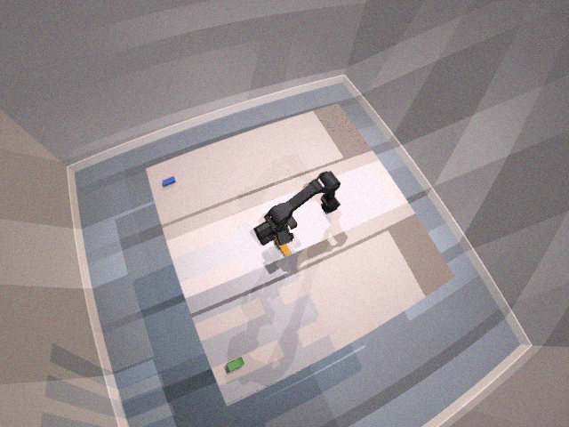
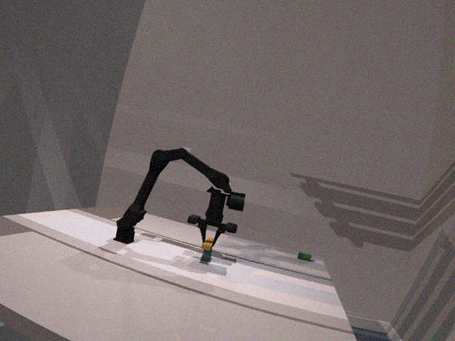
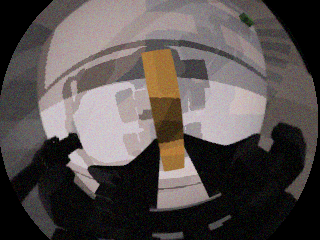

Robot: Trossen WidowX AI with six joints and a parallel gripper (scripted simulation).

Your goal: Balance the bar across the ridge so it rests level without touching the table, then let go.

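Right now the orange bar is 30 mm to the left of my gripper tip. From my gripper tip the other things lie so: blue block (550 mm to the right, 410 mm ahead, 60 mm below); green block (450 mm to the left, 410 mm ahead, 50 mm below).
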